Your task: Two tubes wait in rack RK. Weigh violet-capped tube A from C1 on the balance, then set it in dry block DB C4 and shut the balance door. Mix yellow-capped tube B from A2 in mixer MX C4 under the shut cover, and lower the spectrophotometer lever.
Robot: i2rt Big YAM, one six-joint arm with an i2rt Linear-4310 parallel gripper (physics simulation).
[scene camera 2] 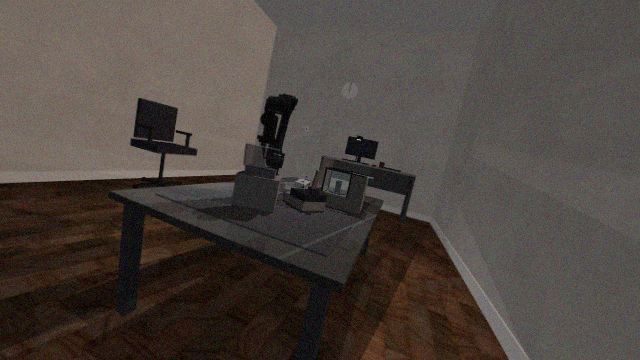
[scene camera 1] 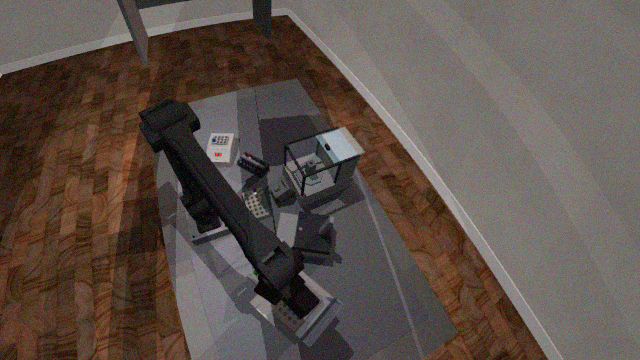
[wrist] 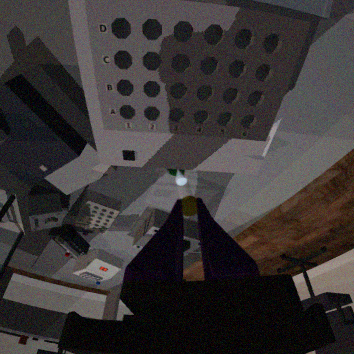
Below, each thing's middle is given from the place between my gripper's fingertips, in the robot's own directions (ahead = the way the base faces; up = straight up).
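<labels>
Looking at the grey translucent cover (scene camera 1: 315, 324), I see that my gripper is 20 mm below it. The gripper is also 70 mm short of the cover and 140 mm to the left of it.
</labels>
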